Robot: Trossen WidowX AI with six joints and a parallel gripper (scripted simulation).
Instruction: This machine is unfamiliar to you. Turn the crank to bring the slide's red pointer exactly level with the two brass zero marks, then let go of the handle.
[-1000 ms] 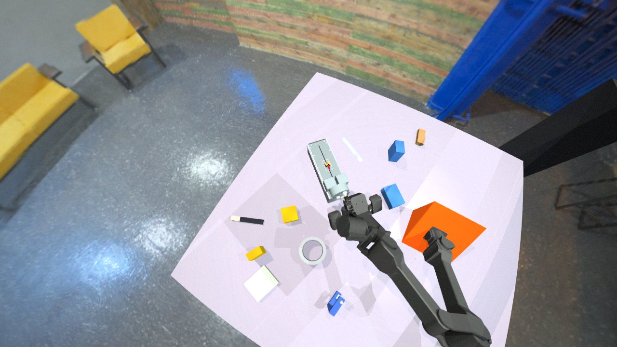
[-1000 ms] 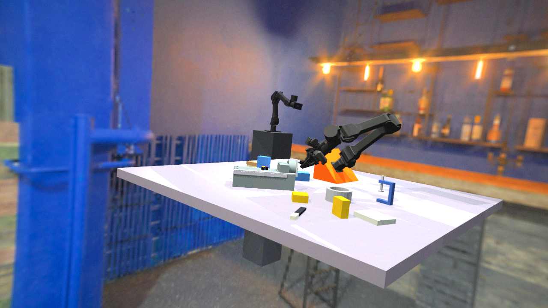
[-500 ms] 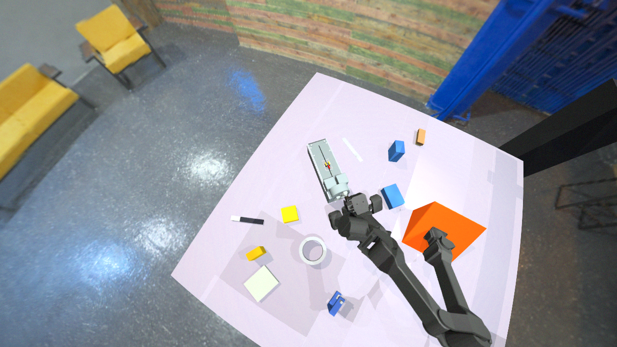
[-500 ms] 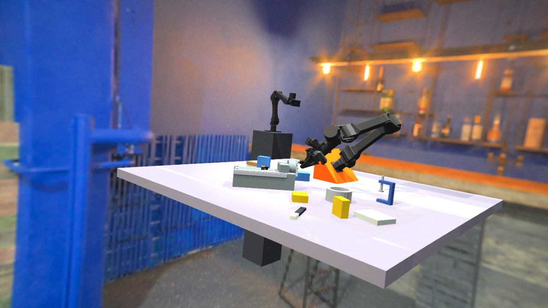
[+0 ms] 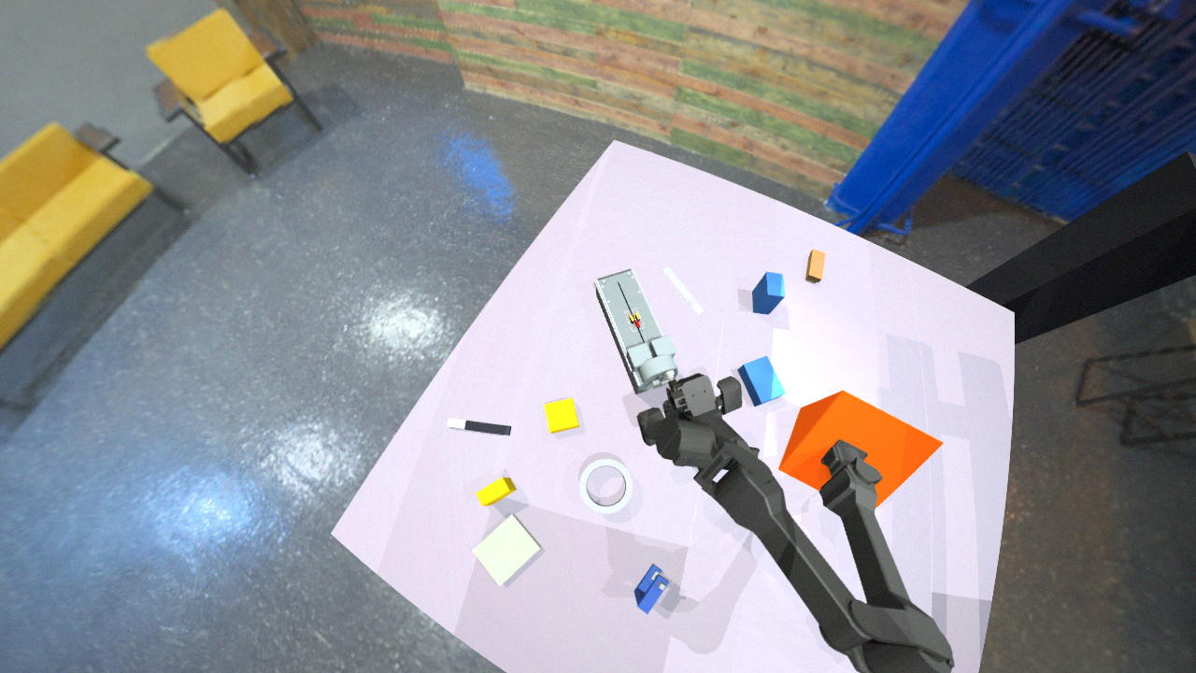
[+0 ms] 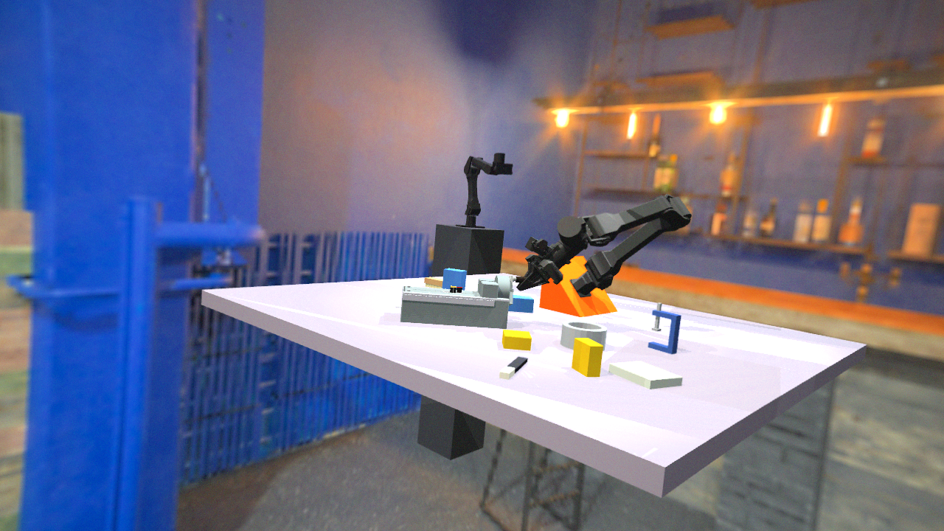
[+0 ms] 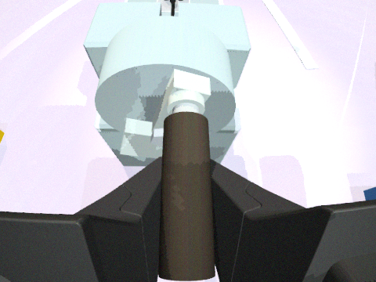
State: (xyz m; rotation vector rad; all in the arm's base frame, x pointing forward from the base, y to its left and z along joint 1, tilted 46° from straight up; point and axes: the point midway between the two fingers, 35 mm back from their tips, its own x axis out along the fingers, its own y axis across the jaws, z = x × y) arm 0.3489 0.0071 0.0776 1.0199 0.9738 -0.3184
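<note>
The brown crank handle lies 10 mm behind my gripper tip, 10 mm to the left of it and 30 mm above it. Round my gripper tip: metal strip: 80 mm ahead, 270 mm to the right, 90 mm below; blue clamp: 140 mm behind, 330 mm to the left, 40 mm below; red pointer: 120 mm ahead, 90 mm to the right, 10 mm below.
</note>
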